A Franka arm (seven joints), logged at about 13 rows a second.
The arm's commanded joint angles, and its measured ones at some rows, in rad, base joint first. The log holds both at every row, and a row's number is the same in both.
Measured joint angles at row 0:
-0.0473 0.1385 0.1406 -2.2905 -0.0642 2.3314 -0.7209
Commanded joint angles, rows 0 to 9:
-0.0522 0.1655 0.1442 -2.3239 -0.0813 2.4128 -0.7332
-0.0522 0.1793 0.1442 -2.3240 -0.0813 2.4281 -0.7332
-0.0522 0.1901 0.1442 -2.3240 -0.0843 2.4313 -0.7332
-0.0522 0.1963 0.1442 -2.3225 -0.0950 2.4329 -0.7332
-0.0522 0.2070 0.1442 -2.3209 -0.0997 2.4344 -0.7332
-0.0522 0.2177 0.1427 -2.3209 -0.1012 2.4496 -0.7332
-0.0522 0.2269 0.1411 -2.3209 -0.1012 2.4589 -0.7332
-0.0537 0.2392 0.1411 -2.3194 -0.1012 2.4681 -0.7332
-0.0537 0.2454 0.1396 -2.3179 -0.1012 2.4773 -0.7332
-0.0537 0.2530 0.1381 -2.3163 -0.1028 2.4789 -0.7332
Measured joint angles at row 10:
-0.0477 0.2365 0.1397 -2.3154 -0.0832 2.4476 -0.7209
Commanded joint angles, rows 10 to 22:
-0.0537 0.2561 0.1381 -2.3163 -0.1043 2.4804 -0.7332
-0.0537 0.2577 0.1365 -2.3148 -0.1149 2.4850 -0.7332
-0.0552 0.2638 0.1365 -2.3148 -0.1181 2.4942 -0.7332
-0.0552 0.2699 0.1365 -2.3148 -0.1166 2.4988 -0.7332
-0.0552 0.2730 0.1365 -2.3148 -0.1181 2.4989 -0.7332
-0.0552 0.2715 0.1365 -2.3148 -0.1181 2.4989 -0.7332
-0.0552 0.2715 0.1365 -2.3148 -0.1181 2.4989 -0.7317
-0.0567 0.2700 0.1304 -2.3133 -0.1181 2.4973 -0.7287
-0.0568 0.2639 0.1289 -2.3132 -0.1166 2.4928 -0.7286
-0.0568 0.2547 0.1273 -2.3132 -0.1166 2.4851 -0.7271
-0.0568 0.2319 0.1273 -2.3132 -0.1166 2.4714 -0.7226
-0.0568 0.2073 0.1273 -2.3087 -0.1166 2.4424 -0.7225
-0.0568 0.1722 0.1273 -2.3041 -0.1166 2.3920 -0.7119
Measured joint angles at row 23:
-0.0513 0.2440 0.1260 -2.3061 -0.1016 2.4632 -0.7203
